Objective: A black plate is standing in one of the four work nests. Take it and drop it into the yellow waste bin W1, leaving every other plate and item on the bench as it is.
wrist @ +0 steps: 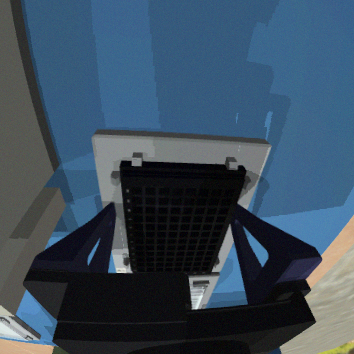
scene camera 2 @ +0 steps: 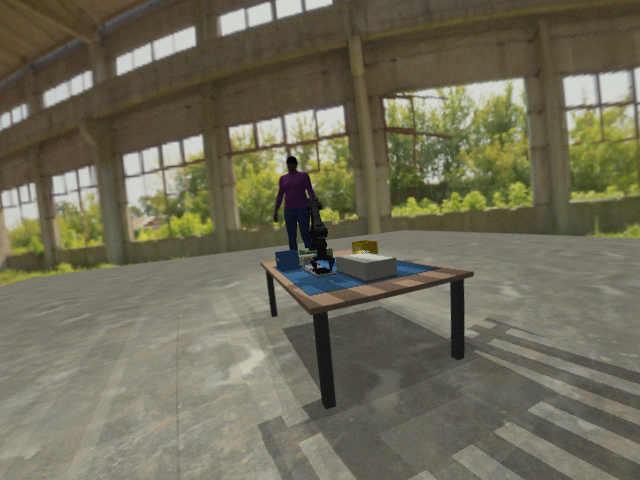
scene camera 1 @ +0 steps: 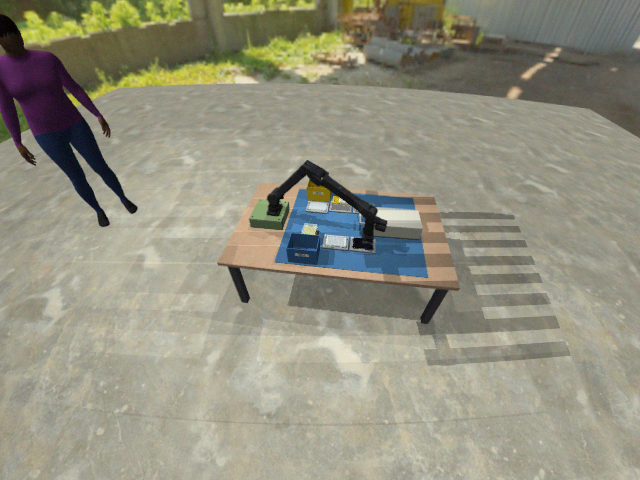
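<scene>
The wrist view shows my gripper [wrist: 173,207], a black plate [wrist: 176,214] and a pale box [wrist: 35,159]. Scene camera 1 shows the box as well [scene camera 1: 401,223].
</scene>
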